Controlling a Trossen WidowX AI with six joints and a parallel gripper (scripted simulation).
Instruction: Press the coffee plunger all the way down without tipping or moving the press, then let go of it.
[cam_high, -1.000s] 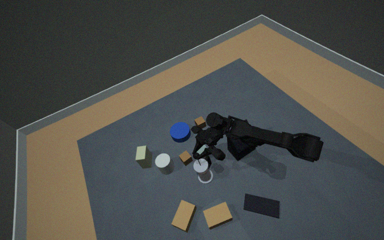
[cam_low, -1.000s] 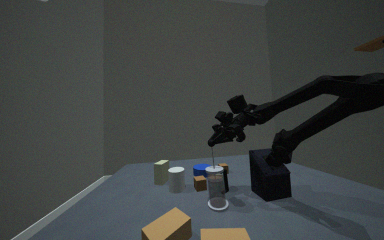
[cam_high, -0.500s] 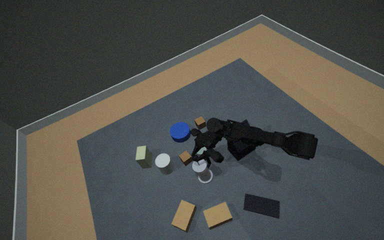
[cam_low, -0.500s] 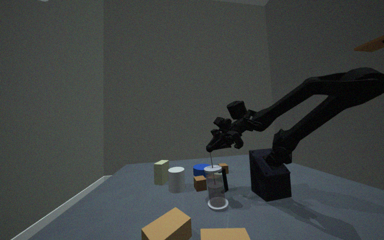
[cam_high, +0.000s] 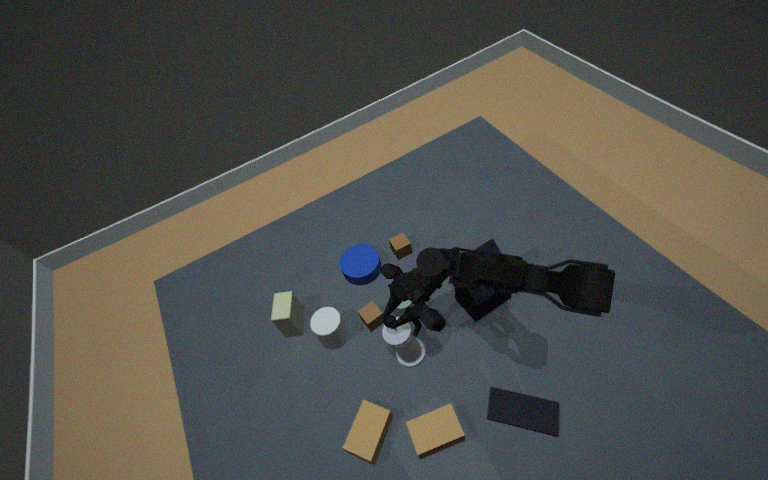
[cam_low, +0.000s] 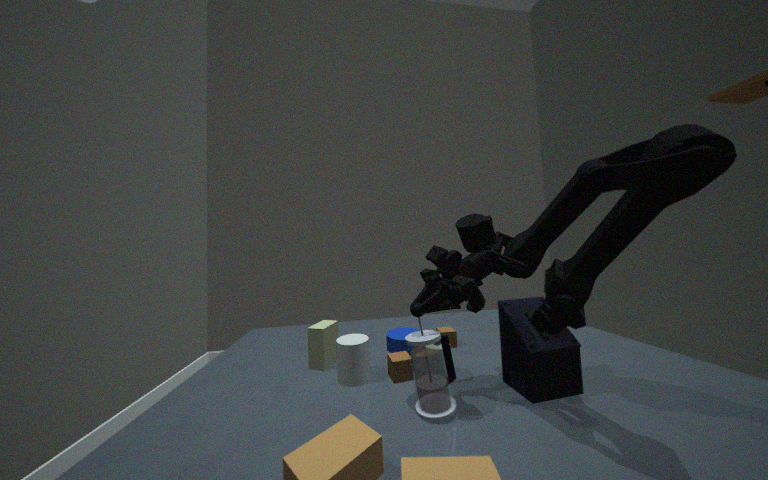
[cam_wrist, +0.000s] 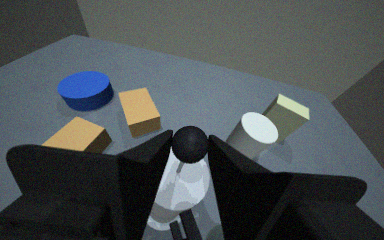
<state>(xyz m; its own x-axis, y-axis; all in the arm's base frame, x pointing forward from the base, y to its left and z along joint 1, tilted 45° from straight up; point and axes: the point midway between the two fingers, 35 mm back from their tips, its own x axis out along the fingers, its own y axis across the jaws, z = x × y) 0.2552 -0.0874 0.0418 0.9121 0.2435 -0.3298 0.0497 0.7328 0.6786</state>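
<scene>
Now: the coffee press 30 mm behind my gripper tip and 90 mm below it. From my gripper tip the other things lie so: dark slab: 140 mm behind, 290 mm to the left, 190 mm below; then white cylinder: 100 mm ahead, 160 mm to the right, 140 mm below.
</scene>
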